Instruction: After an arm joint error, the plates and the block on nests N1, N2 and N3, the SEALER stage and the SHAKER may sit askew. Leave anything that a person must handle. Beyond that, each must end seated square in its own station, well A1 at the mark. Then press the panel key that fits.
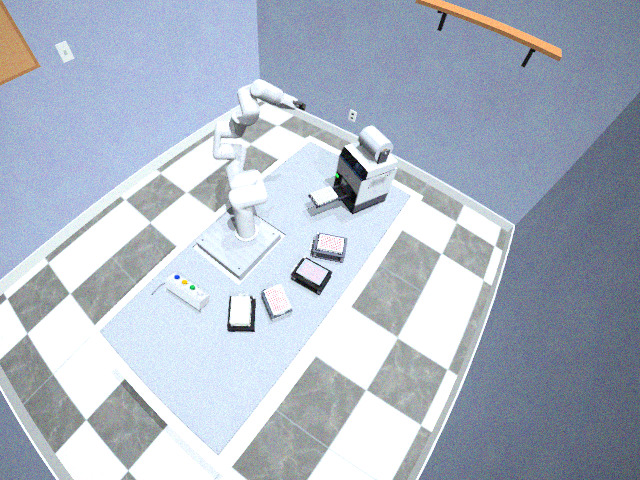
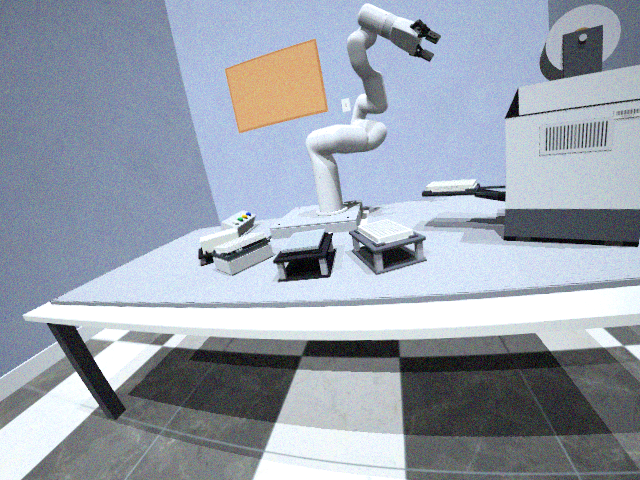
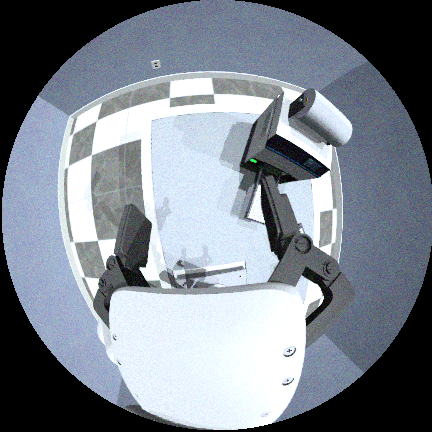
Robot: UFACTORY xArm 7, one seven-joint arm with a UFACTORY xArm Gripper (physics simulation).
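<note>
My gripper is open and empty, high above the table's far end. A white plate lies on the stage of the sealer. A red-dotted plate sits on a grey nest. A pinkish plate looks tilted on a black nest. Another red-dotted plate looks tilted on a pale box. A white piece rests on a black base. Station labels and A1 marks are unreadable.
The key panel has blue, yellow, green and white keys. The arm's base plate stands between the panel and the sealer. The sealer carries a large roll on top.
</note>
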